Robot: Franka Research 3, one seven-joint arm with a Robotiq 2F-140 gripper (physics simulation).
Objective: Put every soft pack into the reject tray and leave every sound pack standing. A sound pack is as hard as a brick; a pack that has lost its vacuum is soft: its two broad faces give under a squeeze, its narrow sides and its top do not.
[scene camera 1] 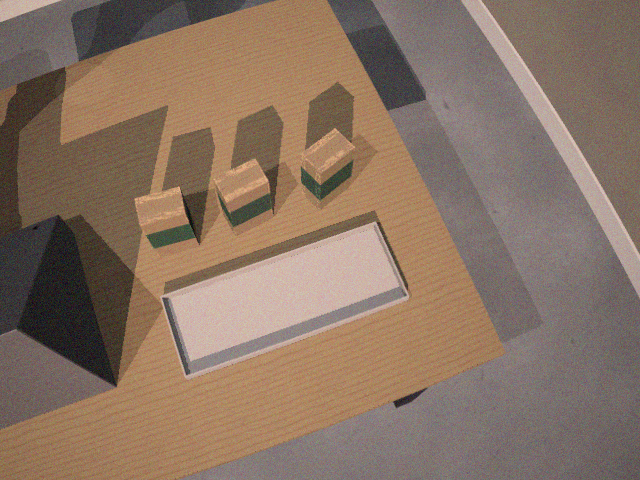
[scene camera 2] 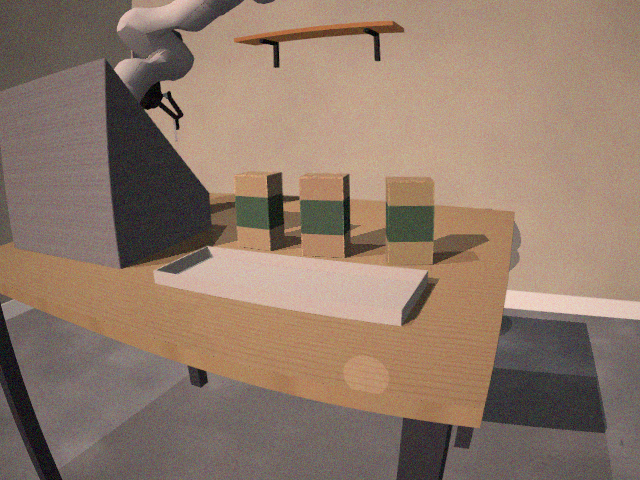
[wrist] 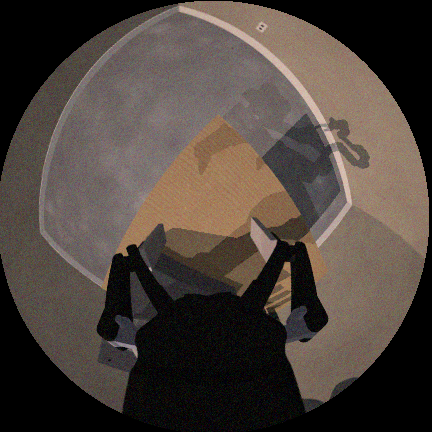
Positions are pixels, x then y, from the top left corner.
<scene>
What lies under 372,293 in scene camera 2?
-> A white reject tray.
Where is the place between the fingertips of my gripper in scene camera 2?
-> At 155,145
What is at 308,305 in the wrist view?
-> My gripper.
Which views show the white reject tray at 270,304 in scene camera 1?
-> Scene camera 1 and scene camera 2 only.
</scene>
